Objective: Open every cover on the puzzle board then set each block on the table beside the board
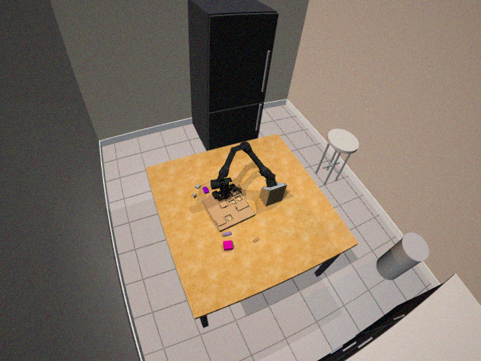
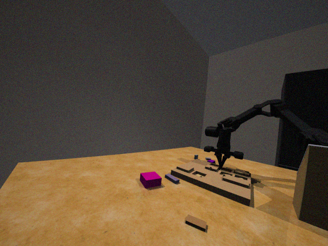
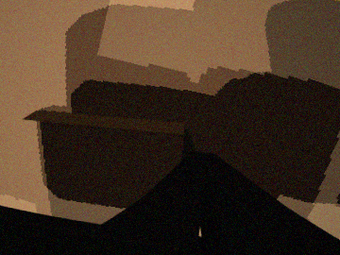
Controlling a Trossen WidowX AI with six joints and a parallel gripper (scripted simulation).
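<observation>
My gripper tip is now 130 mm to the left of the purple block, 100 mm short of it and 20 mm above it. The rest, counted from my gripper tip: magenta block 370 mm to the left, 130 mm ahead, 10 mm below; then lavender block 280 mm to the left, 100 mm ahead, 20 mm below.
</observation>
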